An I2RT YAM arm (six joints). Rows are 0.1 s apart.
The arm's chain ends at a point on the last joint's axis. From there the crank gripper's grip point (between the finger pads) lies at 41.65 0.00 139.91 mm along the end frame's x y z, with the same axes.
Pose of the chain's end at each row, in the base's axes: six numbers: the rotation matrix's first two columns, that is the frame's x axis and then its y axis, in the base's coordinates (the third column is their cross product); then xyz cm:
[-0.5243, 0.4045, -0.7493, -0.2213, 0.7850, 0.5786, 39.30, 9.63, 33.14]
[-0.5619, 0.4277, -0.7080, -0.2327, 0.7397, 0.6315, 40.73, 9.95, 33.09]
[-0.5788, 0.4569, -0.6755, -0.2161, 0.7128, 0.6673, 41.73, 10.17, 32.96]
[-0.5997, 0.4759, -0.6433, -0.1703, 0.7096, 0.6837, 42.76, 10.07, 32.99]
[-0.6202, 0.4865, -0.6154, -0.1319, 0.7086, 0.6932, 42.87, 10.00, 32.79]
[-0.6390, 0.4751, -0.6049, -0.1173, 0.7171, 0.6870, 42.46, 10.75, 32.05]
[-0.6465, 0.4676, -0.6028, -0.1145, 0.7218, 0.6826, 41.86, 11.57, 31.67]
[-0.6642, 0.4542, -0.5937, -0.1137, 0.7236, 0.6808, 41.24, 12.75, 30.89]
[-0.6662, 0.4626, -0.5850, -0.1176, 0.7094, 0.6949, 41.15, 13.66, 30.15]
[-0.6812, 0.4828, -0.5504, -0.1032, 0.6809, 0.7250, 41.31, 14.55, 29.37]
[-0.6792, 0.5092, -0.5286, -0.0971, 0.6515, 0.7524, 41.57, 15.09, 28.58]
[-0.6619, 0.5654, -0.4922, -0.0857, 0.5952, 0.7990, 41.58, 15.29, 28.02]
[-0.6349, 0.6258, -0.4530, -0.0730, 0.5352, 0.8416, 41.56, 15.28, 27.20]
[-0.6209, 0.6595, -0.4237, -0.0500, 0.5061, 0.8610, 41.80, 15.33, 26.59]
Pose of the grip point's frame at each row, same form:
[-0.5243, 0.4045, -0.7493, -0.2213, 0.7850, 0.5786, 48.62, 17.88, 25.51]
[-0.5619, 0.4277, -0.7080, -0.2327, 0.7397, 0.6315, 49.50, 19.00, 25.72]
[-0.5788, 0.4569, -0.6755, -0.2161, 0.7128, 0.6673, 50.32, 19.52, 25.76]
[-0.5997, 0.4759, -0.6433, -0.1703, 0.7096, 0.6837, 51.20, 19.32, 25.49]
[-0.6202, 0.4865, -0.6154, -0.1319, 0.7086, 0.6932, 51.11, 19.18, 24.98]
[-0.6390, 0.4751, -0.6049, -0.1173, 0.7171, 0.6870, 50.43, 19.86, 23.90]
[-0.6465, 0.4676, -0.6028, -0.1145, 0.7218, 0.6826, 49.72, 20.66, 23.38]
[-0.6642, 0.4542, -0.5937, -0.1137, 0.7236, 0.6808, 48.81, 21.91, 22.42]
[-0.6662, 0.4626, -0.5850, -0.1176, 0.7094, 0.6949, 48.68, 23.03, 21.86]
[-0.6812, 0.4828, -0.5504, -0.1032, 0.6809, 0.7250, 48.61, 24.27, 21.29]
[-0.6792, 0.5092, -0.5286, -0.0971, 0.6515, 0.7524, 48.92, 25.08, 20.88]
[-0.6619, 0.5654, -0.4922, -0.0857, 0.5952, 0.7990, 49.24, 25.63, 21.14]
[-0.6349, 0.6258, -0.4530, -0.0730, 0.5352, 0.8416, 49.68, 25.82, 21.20]
[-0.6209, 0.6595, -0.4237, -0.0500, 0.5061, 0.8610, 50.16, 25.85, 20.89]

